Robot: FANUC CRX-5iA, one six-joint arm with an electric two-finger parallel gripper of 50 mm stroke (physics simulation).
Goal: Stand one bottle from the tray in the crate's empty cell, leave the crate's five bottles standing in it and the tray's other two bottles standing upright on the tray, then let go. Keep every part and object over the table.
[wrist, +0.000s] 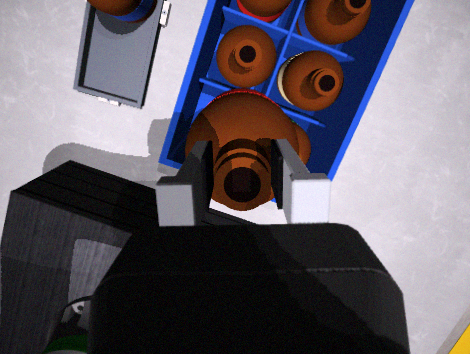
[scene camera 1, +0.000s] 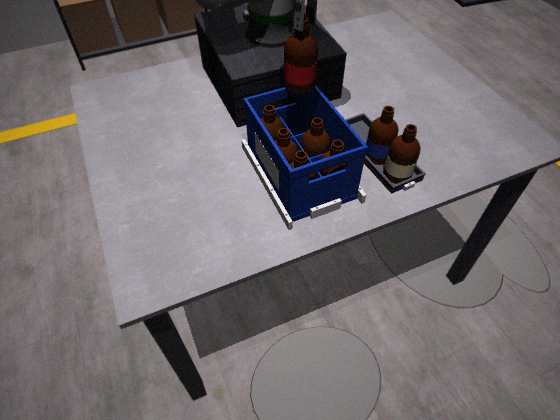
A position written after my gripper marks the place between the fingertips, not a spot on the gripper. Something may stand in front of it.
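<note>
Blue-label bottle (scene camera 1: 383, 130). Cream-label bottle (scene camera 1: 404, 150). Red-label bottle (scene camera 1: 301, 49). Another cream-label bottle (wrist: 313, 80). Another blue-label bottle (scene camera 1: 315, 141). My gripper (wrist: 241, 161).
</note>
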